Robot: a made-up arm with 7 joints.
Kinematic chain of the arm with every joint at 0, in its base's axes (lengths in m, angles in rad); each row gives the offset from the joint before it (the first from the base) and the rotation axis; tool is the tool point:
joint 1: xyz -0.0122 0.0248 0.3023 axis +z
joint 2: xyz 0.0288 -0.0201 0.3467 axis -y
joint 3: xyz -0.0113 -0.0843 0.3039 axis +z
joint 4: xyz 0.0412 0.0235 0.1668 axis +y
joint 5: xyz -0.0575 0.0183 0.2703 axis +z
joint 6: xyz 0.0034 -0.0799 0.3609 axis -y
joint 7: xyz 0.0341 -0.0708 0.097 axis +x
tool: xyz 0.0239 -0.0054 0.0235
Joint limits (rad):
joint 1: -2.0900..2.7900
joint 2: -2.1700..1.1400
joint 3: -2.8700..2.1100
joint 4: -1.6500..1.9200
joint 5: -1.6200..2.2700
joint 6: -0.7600..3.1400
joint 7: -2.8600..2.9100
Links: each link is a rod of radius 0.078 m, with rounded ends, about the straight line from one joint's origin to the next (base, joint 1, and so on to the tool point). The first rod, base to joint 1, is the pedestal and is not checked.
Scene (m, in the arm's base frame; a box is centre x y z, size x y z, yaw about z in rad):
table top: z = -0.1
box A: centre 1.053 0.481 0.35 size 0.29 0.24 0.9 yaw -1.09
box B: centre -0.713 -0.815 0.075 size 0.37 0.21 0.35 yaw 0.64
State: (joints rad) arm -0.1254 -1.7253 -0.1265 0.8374 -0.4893 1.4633 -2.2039
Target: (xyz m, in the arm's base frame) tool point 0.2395 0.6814 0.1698
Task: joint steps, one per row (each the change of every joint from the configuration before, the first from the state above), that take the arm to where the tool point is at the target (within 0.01 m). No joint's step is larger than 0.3 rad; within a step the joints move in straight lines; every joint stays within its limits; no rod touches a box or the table.
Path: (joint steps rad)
1: 0.0812 0.1008 0.2187 0.2768 0.1107 0.2650 0.2556
2: 0.0811 0.1008 0.2186 0.2768 0.1107 0.2651 0.2556
3: 0.2258 -0.0010 0.2785 0.2190 -0.1458 -0.2505 -0.2545
4: 0.2258 -0.0010 0.2785 0.2190 -0.1457 -0.2505 -0.2546

